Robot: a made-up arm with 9 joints. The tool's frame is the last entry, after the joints.
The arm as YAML. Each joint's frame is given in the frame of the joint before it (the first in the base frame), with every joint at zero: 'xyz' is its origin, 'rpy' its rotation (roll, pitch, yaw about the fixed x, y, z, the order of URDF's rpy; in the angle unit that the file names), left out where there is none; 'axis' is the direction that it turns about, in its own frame. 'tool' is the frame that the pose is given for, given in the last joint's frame.
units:
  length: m
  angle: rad
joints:
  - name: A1
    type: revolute
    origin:
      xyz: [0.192, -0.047, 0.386]
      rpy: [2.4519, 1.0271, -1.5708]
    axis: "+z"
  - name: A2
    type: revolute
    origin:
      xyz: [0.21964, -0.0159, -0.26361]
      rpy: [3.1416, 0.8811, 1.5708]
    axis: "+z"
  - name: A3
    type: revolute
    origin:
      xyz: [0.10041, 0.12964, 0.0]
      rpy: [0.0, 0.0, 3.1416]
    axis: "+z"
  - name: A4
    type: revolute
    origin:
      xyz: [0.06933, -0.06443, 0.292]
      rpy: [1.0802, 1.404, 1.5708]
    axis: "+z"
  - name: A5
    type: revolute
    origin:
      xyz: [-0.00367, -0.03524, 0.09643]
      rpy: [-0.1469, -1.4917, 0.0]
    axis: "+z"
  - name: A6
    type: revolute
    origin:
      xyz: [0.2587, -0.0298, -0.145]
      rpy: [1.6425, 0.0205, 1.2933]
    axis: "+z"
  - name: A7
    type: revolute
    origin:
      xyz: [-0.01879, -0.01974, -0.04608]
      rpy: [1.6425, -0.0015, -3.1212]
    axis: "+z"
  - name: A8
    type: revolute
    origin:
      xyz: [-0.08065, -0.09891, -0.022]
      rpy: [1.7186, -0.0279, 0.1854]
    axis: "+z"
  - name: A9
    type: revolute
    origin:
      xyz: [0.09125, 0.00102, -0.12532]
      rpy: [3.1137, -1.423, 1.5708]
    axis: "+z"
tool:
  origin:
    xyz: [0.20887, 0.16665, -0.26]
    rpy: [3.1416, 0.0, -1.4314]
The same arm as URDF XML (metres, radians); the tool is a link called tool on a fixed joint. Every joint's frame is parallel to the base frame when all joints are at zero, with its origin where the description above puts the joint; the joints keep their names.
<robot name="arm">
  <joint name="tool_joint" type="fixed">
    <parent link="link9"/>
    <child link="tool"/>
    <origin xyz="-0.2600 -0.2300 -0.1360" rpy="1.6412 -1.5707 -1.6413"/>
  </joint>
  <joint name="A9" type="continuous">
    <parent link="link8"/>
    <child link="link9"/>
    <origin xyz="0.0220 0.1100 -0.1070" rpy="0.0000 0.0000 0.0000"/>
    <axis xyz="1 -0.0001 0"/>
  </joint>
  <joint name="A8" type="continuous">
    <parent link="link7"/>
    <child link="link8"/>
    <origin xyz="-0.0220 -0.0680 0.1080" rpy="0.0000 0.0000 0.0000"/>
    <axis xyz="-0.147295 -0.98007 0.133296"/>
  </joint>
  <joint name="A7" type="continuous">
    <parent link="link6"/>
    <child link="link7"/>
    <origin xyz="-0.0160 -0.0510 -0.0030" rpy="0.0000 0.0000 0.0000"/>
    <axis xyz="1 -0.0001 0"/>
  </joint>
  <joint name="A6" type="continuous">
    <parent link="link5"/>
    <child link="link6"/>
    <origin xyz="-0.1450 0.2570 -0.0420" rpy="0.0000 0.0000 0.0000"/>
    <axis xyz="-0.071601 0.944809 -0.319703"/>
  </joint>
  <joint name="A5" type="continuous">
    <parent link="link4"/>
    <child link="link5"/>
    <origin xyz="0.0060 0.0940 -0.0410" rpy="0.0000 0.0000 0.0000"/>
    <axis xyz="1 -0.0001 -0.0001"/>
  </joint>
  <joint name="A4" type="continuous">
    <parent link="link3"/>
    <child link="link4"/>
    <origin xyz="0.2920 0.0260 -0.0910" rpy="0.0000 0.0000 0.0000"/>
    <axis xyz="0.078201 0.995208 -0.0587"/>
  </joint>
  <joint name="A3" type="continuous">
    <parent link="link2"/>
    <child link="link3"/>
    <origin xyz="0.0000 -0.1530 -0.0590" rpy="0.0000 0.0000 0.0000"/>
    <axis xyz="1 0 0"/>
  </joint>
  <joint name="A2" type="continuous">
    <parent link="link1"/>
    <child link="link2"/>
    <origin xyz="0.1800 -0.2790 -0.0880" rpy="0.0000 0.0000 0.0000"/>
    <axis xyz="1 0 0"/>
  </joint>
  <joint name="A1" type="continuous">
    <parent link="base_link"/>
    <child link="link1"/>
    <origin xyz="0.1920 -0.0470 0.3860" rpy="0.0000 0.0000 0.0000"/>
    <axis xyz="-0.636293 0.660193 -0.399096"/>
  </joint>
  <link name="base_link"/>
  <link name="link1"/>
  <link name="link2"/>
  <link name="link3"/>
  <link name="link4"/>
  <link name="link5"/>
  <link name="link6"/>
  <link name="link7"/>
  <link name="link8"/>
  <link name="link9"/>
  <link name="tool"/>
</robot>

